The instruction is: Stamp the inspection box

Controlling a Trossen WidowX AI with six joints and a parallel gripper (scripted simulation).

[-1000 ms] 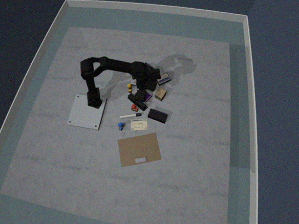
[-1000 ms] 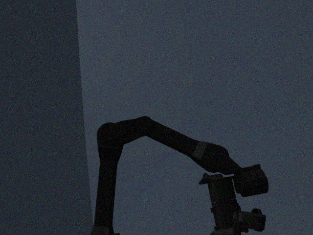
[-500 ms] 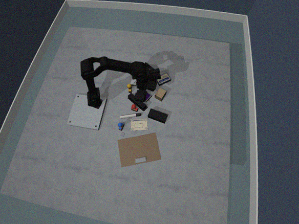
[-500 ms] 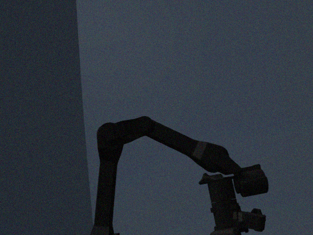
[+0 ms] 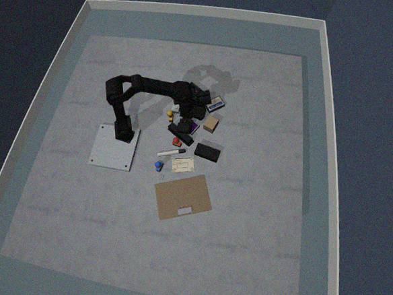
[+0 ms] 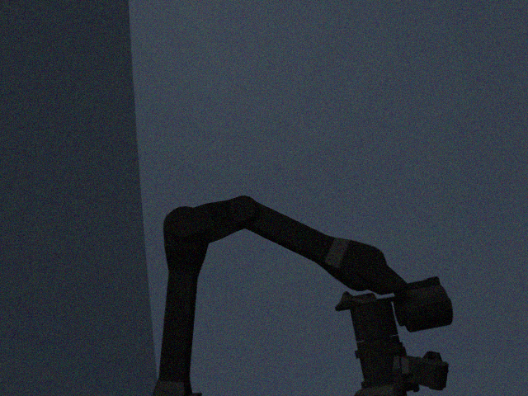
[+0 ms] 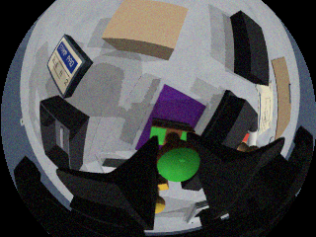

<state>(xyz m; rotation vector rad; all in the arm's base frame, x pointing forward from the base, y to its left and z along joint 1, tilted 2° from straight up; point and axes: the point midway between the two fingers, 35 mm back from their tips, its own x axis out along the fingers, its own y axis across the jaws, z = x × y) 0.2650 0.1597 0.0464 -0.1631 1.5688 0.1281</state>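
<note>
Now: the green-knobbed stamp right at my gripper tip. Round my gripper tip: long black bar: 20 mm behind, 60 mm to the right, 20 mm below; then yellow stamp: 100 mm behind, 10 mm to the left, 20 mm below; then purple ink pad: 30 mm below.
</note>
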